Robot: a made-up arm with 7 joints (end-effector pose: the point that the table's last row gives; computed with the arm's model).
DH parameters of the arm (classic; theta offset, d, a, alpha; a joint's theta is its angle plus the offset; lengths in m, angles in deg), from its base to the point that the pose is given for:
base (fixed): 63.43 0 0.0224 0
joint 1: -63.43 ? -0.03 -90
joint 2: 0 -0.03 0.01 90
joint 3: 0 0.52 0.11 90
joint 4: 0 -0.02 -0.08 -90
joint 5: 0 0.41 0 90
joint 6: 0 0.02 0.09 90
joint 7: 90 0 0.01 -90
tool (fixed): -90 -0.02 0 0
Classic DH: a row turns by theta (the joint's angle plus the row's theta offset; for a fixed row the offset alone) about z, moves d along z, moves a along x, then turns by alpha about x.
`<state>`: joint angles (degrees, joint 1 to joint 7).
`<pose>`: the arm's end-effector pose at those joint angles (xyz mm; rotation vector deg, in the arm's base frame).
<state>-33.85 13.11 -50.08 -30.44 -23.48 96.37 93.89</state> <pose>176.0 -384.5 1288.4 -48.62 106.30 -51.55</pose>
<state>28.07 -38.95 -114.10 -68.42 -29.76 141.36 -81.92</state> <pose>-336.4 -738.4 921.4 104.41 -62.35 -91.27</pose>
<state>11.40 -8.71 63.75 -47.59 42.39 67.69 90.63</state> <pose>-31.1 394.6 1248.9 -89.35 -35.59 140.43</pose>
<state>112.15 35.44 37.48 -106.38 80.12 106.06 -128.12</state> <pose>-543.3 486.4 451.8 -75.55 161.95 -11.71</pose>
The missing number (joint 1, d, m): 0.36
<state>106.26 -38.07 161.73 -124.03 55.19 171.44 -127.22</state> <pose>16.0 -655.2 371.3 122.94 -31.21 -126.58</pose>
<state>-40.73 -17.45 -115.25 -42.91 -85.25 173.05 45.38</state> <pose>-463.0 -36.7 1229.4 -2.60 -144.25 -18.29</pose>
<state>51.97 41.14 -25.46 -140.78 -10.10 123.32 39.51</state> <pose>519.1 236.9 212.2 63.71 -50.21 -126.03</pose>
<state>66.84 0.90 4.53 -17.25 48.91 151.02 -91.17</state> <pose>115.7 98.4 1356.3 110.76 76.44 106.60</pose>
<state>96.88 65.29 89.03 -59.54 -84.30 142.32 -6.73</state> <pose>-507.5 679.9 799.4 34.73 144.36 21.74</pose>
